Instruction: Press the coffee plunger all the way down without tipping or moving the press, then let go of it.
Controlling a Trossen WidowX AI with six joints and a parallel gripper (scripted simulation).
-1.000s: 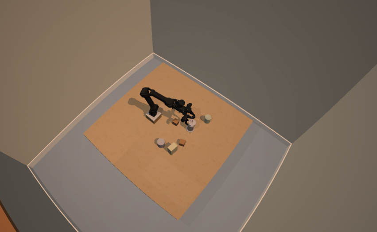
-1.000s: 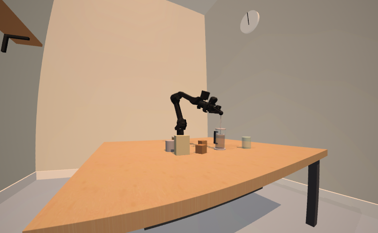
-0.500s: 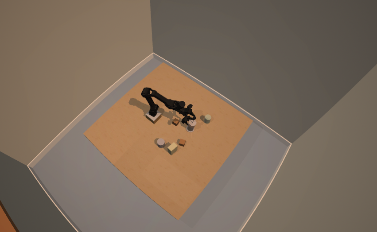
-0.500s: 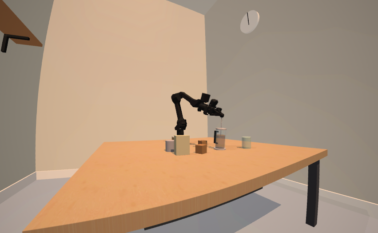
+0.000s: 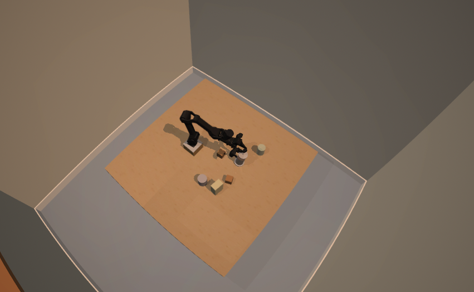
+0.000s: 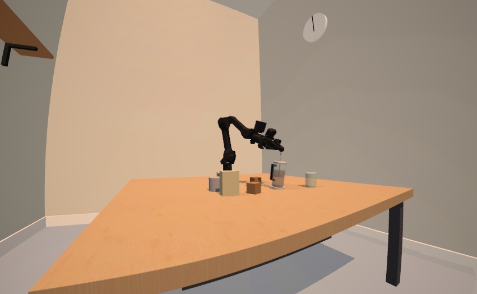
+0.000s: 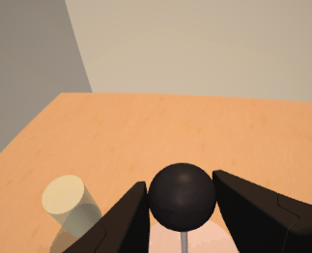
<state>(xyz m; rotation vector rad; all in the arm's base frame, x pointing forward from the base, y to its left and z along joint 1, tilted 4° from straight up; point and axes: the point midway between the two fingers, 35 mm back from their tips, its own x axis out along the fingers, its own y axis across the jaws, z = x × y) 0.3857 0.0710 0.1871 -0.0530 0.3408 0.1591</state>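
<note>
My gripper tip is 100 mm above the coffee press and 40 mm past it.
</note>
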